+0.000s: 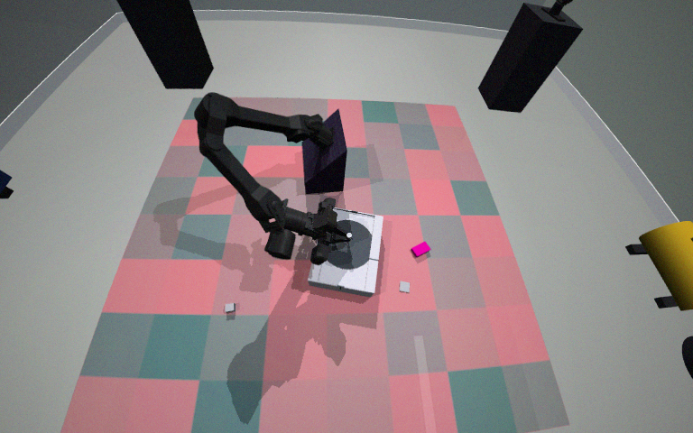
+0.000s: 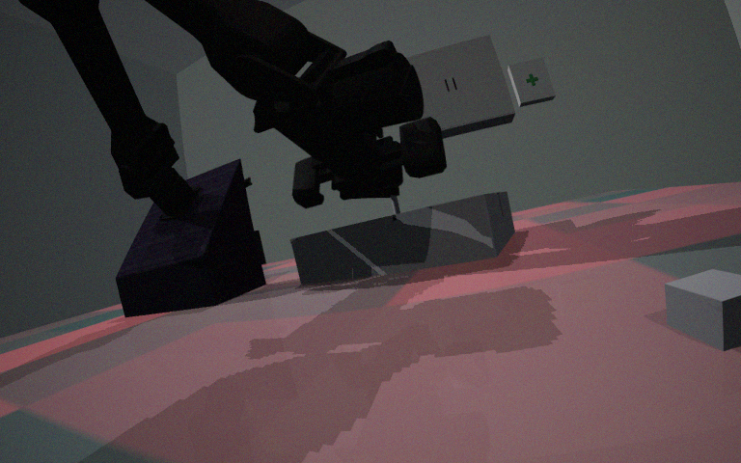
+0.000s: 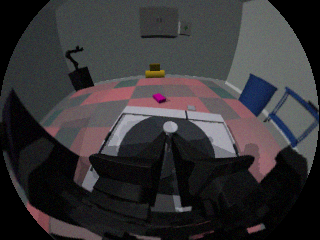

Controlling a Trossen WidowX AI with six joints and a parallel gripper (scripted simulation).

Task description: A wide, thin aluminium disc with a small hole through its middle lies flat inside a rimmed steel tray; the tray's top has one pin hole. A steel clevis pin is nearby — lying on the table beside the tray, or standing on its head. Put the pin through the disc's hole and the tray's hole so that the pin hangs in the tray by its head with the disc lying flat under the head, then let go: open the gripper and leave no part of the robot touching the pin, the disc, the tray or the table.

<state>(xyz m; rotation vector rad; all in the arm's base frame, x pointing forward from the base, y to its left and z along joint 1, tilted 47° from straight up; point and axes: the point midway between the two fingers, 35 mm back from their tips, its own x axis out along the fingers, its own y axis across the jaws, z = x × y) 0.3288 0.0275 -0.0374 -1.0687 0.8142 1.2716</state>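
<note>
Now: the steel clevis pin 1 cm below my gripper tip. The rest, counted from my gripper tip: dark aluminium disc 1 cm to the right, 3 cm below; then grey cube 19 cm ahead, 33 cm to the right, 8 cm below; then steel tray 1 cm ahead, 5 cm below.
</note>
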